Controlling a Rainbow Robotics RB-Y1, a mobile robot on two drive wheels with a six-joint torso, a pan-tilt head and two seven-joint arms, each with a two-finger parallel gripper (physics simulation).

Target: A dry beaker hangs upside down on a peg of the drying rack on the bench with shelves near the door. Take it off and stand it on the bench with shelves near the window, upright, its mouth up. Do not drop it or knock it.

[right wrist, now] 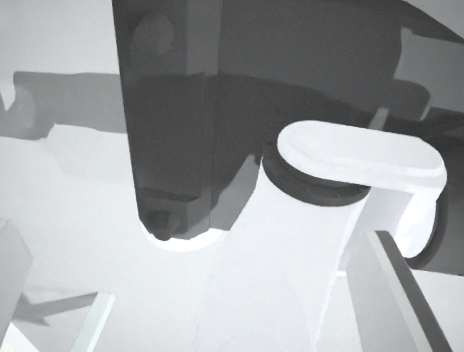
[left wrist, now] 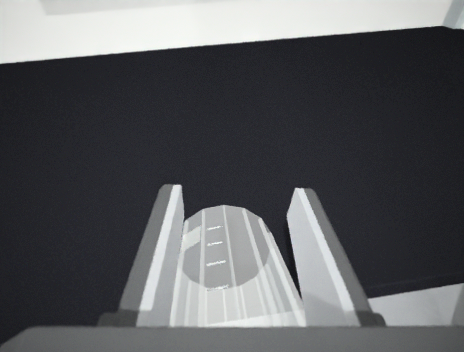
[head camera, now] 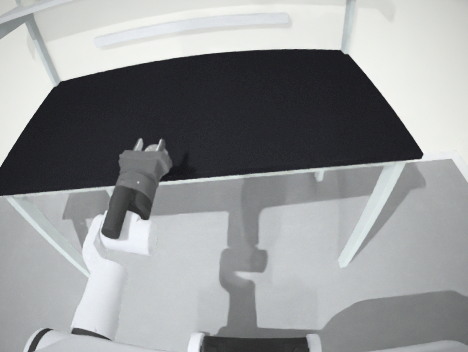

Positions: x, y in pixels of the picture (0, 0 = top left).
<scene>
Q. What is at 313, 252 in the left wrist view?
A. My left gripper.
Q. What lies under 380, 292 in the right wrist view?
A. My right gripper.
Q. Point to a clear beaker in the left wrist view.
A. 230, 273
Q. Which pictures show my left gripper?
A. The left wrist view and the head camera view only.
</scene>
